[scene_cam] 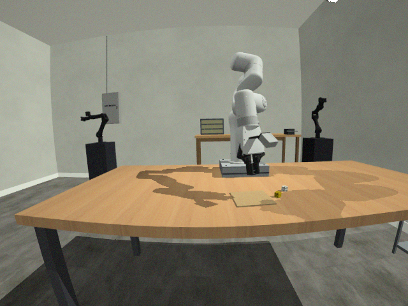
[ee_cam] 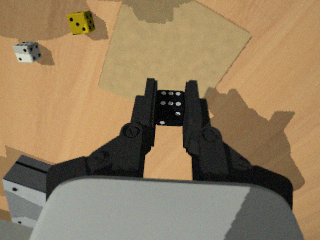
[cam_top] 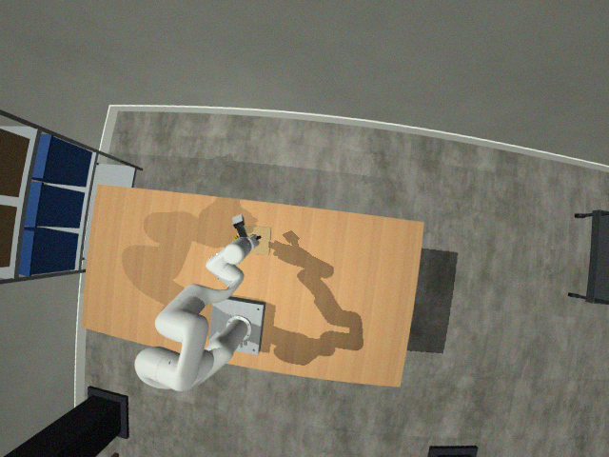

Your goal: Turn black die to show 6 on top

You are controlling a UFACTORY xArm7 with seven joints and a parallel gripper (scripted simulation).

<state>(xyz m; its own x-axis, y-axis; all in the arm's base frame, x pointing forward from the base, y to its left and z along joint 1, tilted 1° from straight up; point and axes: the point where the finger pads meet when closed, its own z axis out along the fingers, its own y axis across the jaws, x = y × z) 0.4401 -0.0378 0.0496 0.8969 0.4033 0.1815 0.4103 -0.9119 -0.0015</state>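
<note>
The black die is 1 cm below my hand. Round my hand: yellow die: 10 cm to the left, 11 cm below; then white die: 6 cm behind, 16 cm to the left, 11 cm below; then tan mat: 1 cm behind, 11 cm below.
</note>
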